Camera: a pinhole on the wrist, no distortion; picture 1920 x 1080 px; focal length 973.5 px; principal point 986.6 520.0 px. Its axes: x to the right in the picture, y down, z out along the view. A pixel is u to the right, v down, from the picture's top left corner.
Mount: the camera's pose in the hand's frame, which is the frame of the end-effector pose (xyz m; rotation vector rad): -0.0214 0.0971 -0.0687 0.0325 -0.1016 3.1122
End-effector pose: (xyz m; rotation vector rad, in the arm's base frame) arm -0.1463 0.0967 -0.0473 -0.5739 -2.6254 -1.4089
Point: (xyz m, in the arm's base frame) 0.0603 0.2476 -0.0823
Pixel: 1605 349
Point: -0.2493 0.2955 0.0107
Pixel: 68 388
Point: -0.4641 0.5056 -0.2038
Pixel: 221 709
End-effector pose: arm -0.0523 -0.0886 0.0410 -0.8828 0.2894 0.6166
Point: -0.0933 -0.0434 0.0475
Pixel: 968 929
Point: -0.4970 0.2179 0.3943
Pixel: 1733 290
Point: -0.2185 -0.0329 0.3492
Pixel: 1739 993
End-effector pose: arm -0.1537 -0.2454 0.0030 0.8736 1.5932 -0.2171
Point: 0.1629 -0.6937 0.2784
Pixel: 1770 699
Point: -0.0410 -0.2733 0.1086
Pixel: 1561 537
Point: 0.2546 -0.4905 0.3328
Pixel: 1837 250
